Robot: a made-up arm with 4 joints.
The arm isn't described. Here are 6 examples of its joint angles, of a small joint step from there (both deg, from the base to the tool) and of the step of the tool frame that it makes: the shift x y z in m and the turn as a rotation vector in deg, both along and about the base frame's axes.
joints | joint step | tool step
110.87 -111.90 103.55 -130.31 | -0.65 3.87 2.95 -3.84 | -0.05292 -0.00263 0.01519 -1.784 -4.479 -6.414
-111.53 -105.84 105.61 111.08 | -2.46 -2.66 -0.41 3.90 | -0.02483 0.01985 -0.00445 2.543 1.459 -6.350
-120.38 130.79 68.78 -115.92 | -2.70 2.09 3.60 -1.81 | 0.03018 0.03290 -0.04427 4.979 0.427 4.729
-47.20 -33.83 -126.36 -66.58 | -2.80 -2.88 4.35 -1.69 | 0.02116 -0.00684 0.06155 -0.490 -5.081 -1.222
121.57 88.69 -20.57 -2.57 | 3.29 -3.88 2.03 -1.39 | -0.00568 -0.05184 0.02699 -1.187 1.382 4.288
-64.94 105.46 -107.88 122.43 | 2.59 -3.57 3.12 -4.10 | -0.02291 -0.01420 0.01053 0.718 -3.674 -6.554
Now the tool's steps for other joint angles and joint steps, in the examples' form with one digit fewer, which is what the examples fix.
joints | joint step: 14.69 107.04 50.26 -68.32 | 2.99 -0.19 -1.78 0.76
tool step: -0.0083 0.0279 -0.0326 -4.55 -0.46 1.17
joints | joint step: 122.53 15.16 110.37 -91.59 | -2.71 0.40 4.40 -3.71
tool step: 0.0211 0.0208 0.0083 2.50 1.97 -5.67
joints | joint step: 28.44 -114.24 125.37 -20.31 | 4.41 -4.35 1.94 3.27
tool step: -0.0268 0.0613 0.0557 -7.00 -5.57 4.31
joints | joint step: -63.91 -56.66 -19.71 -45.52 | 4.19 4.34 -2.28 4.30
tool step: -0.0160 0.0395 -0.0860 -4.66 6.83 3.00
